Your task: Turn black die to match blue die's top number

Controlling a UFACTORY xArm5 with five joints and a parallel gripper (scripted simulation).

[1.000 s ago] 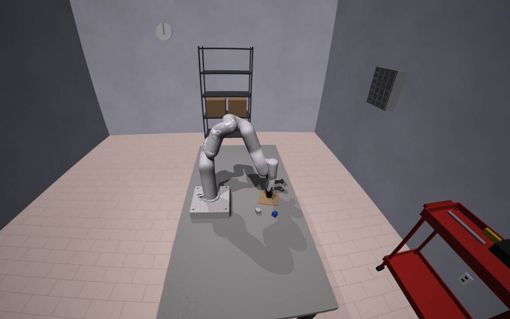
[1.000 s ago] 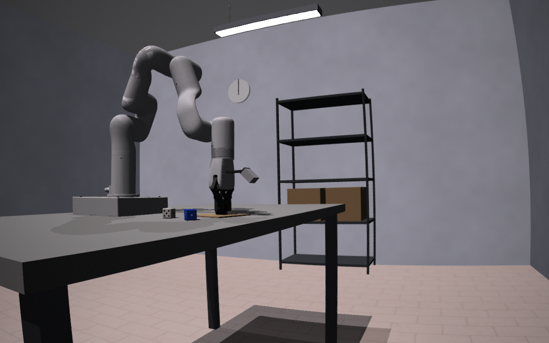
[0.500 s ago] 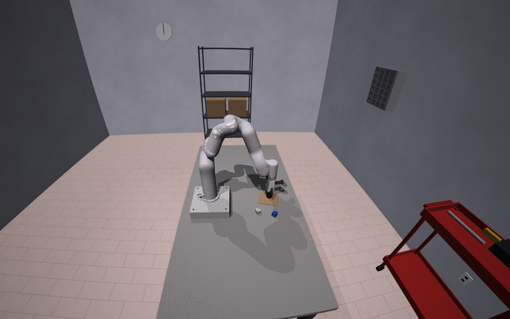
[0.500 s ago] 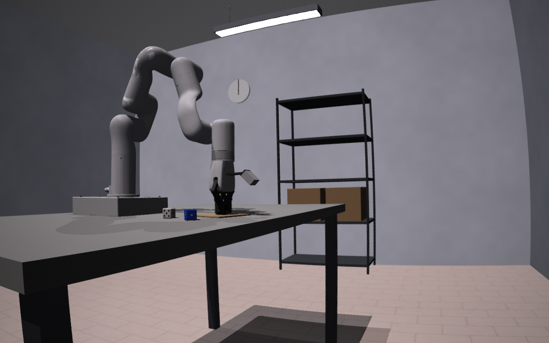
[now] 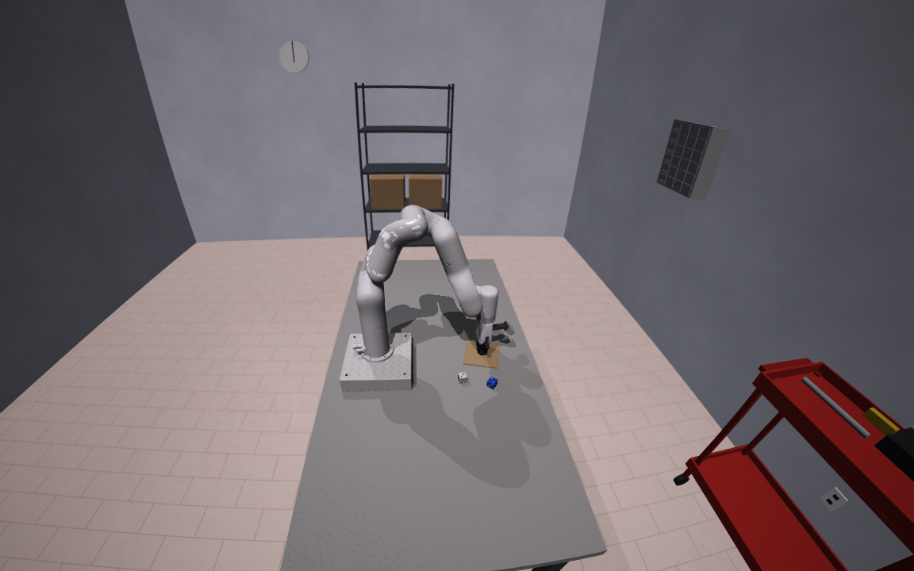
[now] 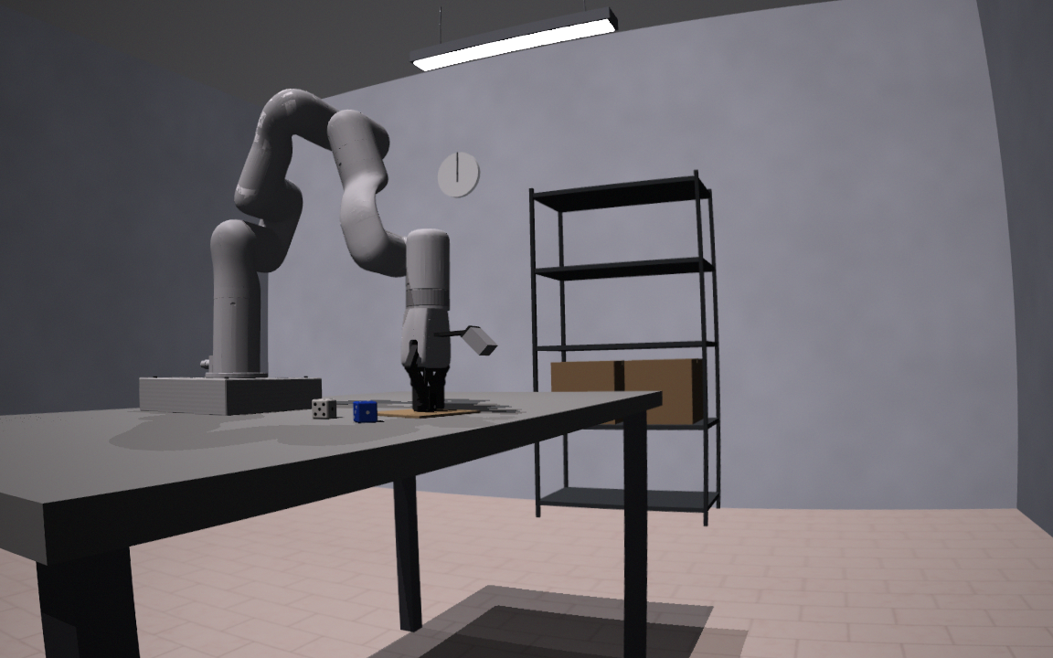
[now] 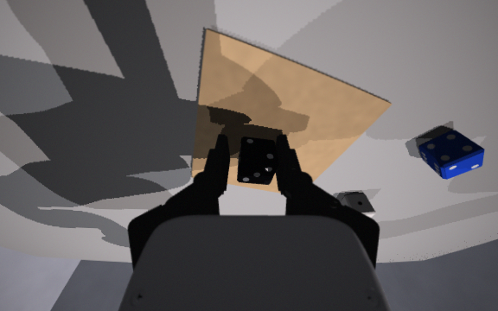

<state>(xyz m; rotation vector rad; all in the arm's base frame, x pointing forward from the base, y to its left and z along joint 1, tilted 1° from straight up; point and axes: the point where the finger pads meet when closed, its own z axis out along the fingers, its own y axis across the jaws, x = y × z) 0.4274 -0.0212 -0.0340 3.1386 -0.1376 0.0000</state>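
My hand is 1 cm past the black die and 1 cm above it. Round my hand: blue die 2 cm behind, 19 cm to the right, 1 cm below; white die 12 cm behind, 14 cm to the right, 1 cm below; tan mat 1 cm behind, 2 cm to the right, 2 cm below.
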